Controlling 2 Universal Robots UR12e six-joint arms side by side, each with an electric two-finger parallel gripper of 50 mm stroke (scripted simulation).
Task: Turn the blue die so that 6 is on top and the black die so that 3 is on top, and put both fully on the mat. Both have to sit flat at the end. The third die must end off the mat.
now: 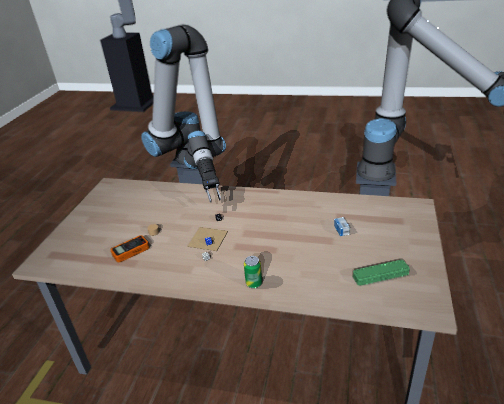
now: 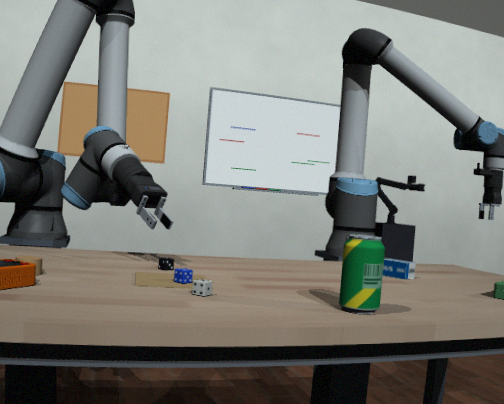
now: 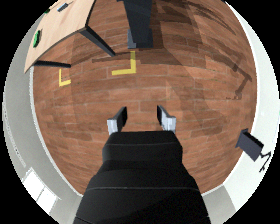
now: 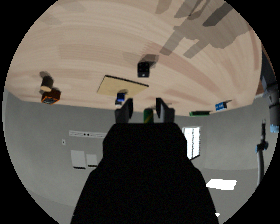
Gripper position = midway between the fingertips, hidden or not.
In view: the left gripper [image 3: 142,112], the right gripper [image 2: 162,225], a tan mat [image 2: 147,279] and a green block [image 1: 372,274].
The right gripper also shows in image 4 [image 4: 144,104]. Image 3 misses the tan mat: it is out of frame.
